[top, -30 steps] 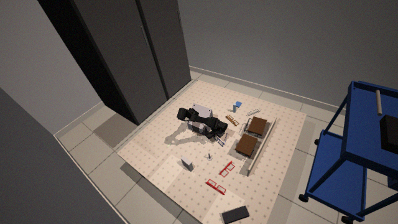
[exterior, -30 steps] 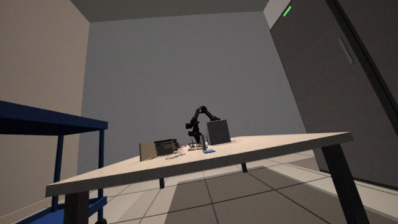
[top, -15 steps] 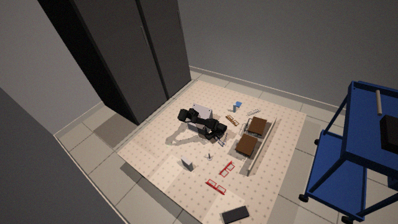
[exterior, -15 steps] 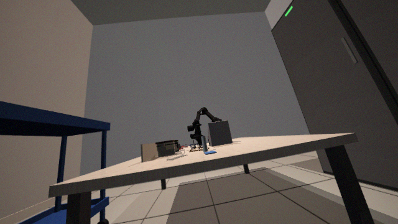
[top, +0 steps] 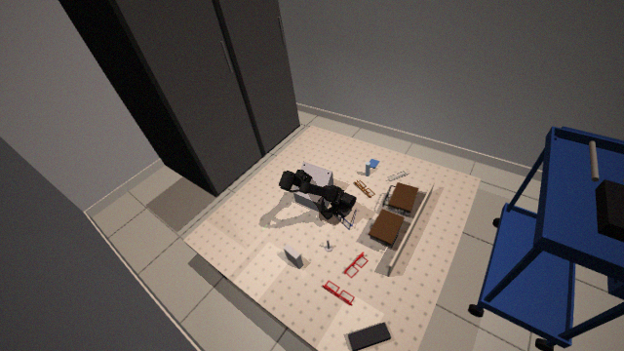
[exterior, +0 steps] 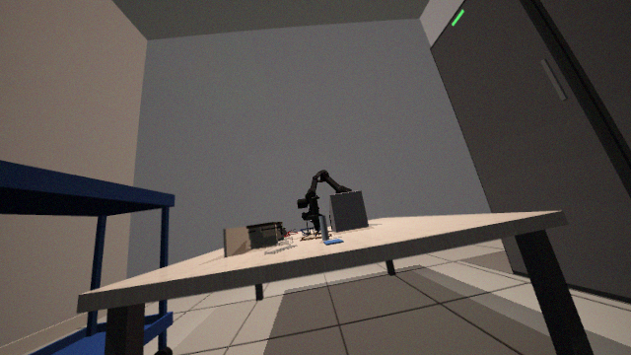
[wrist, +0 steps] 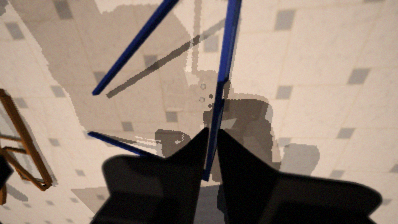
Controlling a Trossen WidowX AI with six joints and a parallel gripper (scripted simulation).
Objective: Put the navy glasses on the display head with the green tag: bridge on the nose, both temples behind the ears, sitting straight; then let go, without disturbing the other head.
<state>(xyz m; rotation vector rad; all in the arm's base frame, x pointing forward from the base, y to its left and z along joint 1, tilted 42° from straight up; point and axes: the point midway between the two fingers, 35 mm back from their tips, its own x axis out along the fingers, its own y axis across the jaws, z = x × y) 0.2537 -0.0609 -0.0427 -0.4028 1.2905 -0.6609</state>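
Now: the peg stand 190 mm to the right of my gripper tip, 80 mm ahead of it and 10 mm above it. Round my gripper tip: grey block 350 mm to the right, 40 mm above; then low rail 370 mm ahead, 170 mm to the left, 40 mm above; then display head 260 mm to the left, 230 mm ahead, 40 mm above.
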